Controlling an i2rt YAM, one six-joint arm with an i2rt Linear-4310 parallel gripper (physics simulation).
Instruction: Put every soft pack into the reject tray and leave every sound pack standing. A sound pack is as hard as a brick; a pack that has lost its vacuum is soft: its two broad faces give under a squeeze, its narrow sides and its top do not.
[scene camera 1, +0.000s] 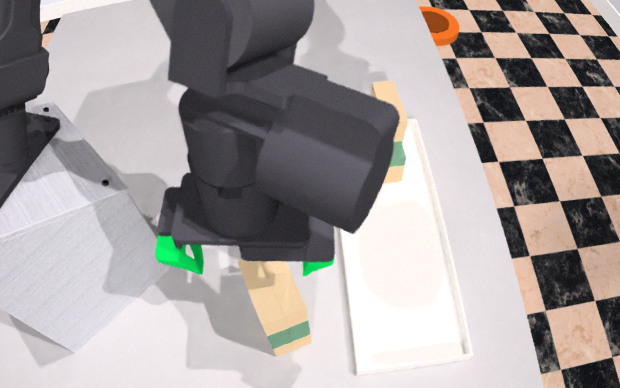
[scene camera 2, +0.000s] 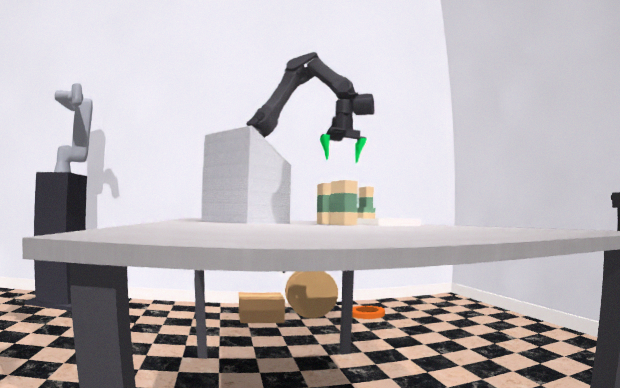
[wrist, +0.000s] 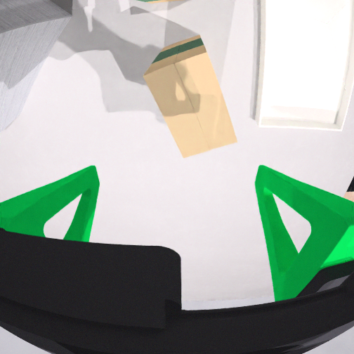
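Pixels of known places: gripper, fingertip midpoint: (scene camera 1: 252, 269) (scene camera 2: 342, 160); arm's base, origin of the base link: (scene camera 1: 4, 162) (scene camera 2: 247, 149).
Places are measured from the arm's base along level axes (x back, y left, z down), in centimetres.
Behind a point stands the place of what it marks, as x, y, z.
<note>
My open, empty gripper (scene camera 1: 253, 274) @(-31.0, -8.7, 4.3) (scene camera 2: 342, 160) @(-31.0, -8.7, 4.3) (wrist: 177, 168) hangs with green fingertips wide apart, well above the packs. The nearest tan pack (scene camera 1: 275, 305) @(-32.6, -9.9, 10.6) (scene camera 2: 344, 202) @(-31.4, -12.1, 17.6) (wrist: 195, 105) stands upright with a green band, ahead of the fingertips in the wrist view. A second pack (scene camera 2: 323, 202) @(-26.3, 1.1, 17.3) stands behind its left side. A third pack (scene camera 2: 366, 192) @(-44.3, 15.4, 12.7) is near the tray's far end, with a low green-and-tan part beside it. Pack surfaces (scene camera 1: 385, 92) @(-44.6, 21.2, 10.3) there are partly hidden by my arm. The white reject tray (scene camera 1: 415, 366) @(-49.4, -13.1, 23.5) (scene camera 2: 400, 221) @(-49.4, -13.0, 23.3) (wrist: 300, 125) lies right of the nearest pack. Softness cannot be seen.
The arm's big grey metal plinth (scene camera 1: 90, 250) @(-10.2, -5.9, 9.2) (scene camera 2: 230, 175) @(4.0, -10.4, 9.9) (wrist: 30, 45) stands on the left of the table (scene camera 2: 300, 255) @(-14.0, -97.6, 25.2). An orange ring (scene camera 1: 452, 35) (scene camera 2: 368, 316) lies on the floor. Another arm (scene camera 2: 82, 125) stands far left on a dark pedestal.
</note>
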